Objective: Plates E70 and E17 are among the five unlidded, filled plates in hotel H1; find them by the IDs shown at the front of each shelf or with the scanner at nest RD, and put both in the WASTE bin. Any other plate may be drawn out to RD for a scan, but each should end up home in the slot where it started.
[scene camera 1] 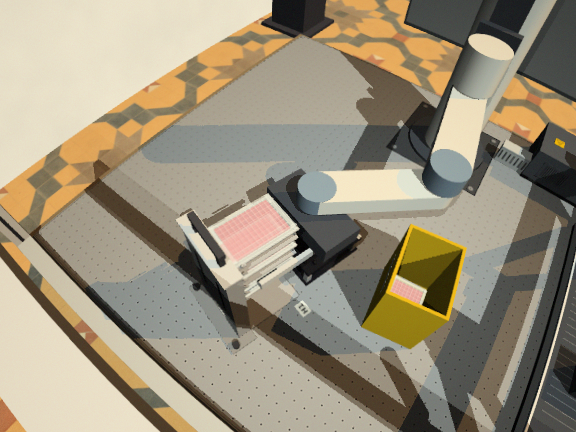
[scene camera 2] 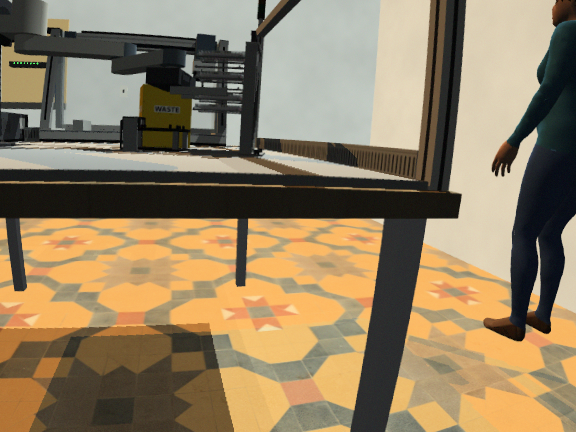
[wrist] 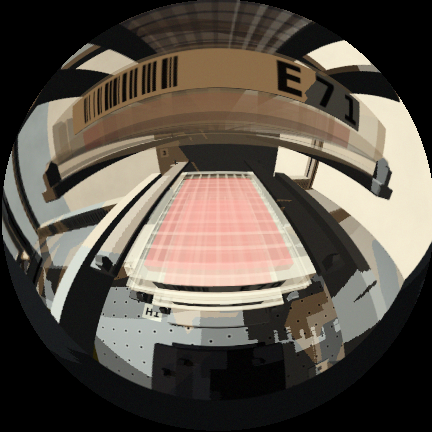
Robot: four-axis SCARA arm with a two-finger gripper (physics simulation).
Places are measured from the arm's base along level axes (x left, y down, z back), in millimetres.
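Where they show: gripper, between the fingertips: (scene camera 2: 230, 94) (wrist: 217, 180).
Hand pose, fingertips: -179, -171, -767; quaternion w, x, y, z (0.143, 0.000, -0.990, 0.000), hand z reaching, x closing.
After its pixels a point has its place, as x, y, z.
Hotel H1 (scene camera 1: 231, 280) @(-129, -298, -842) (scene camera 2: 249, 100) @(-262, -151, -805) holds a stack of plates. The top plate (scene camera 1: 254, 226) @(-169, -279, -740) shows pink wells. In the wrist view, plate E71 (wrist: 220, 70) sits above a pink unlidded plate (wrist: 220, 227) @(-166, -164, -717), whose front ID is unreadable. My gripper (scene camera 2: 235, 93) @(-179, -171, -767) (wrist: 217, 180) @(-179, -171, -767) reaches into the hotel below E71, its fingers drawn in along both sides of this lower plate and shut on it; the pads are partly hidden by the shelf sides. The yellow WASTE bin (scene camera 1: 395, 327) @(122, -91, -666) (scene camera 2: 166, 125) @(51, -85, -597) stands apart and holds a pink plate (scene camera 1: 407, 291) @(111, -33, -549). IDs E70 and E17 are not readable.
The black nest (scene camera 1: 327, 267) @(-73, -18, -602) (wrist: 220, 372) @(-140, -73, -629) lies under the gripper body, in front of the hotel. The H1 tag (scene camera 1: 302, 308) @(-63, -13, -718) (wrist: 152, 312) @(-63, -13, -717) is on the table. A dark box (scene camera 1: 555, 162) @(307, -117, 35) stands near the arm's base. A person (scene camera 2: 537, 150) stands beyond the table.
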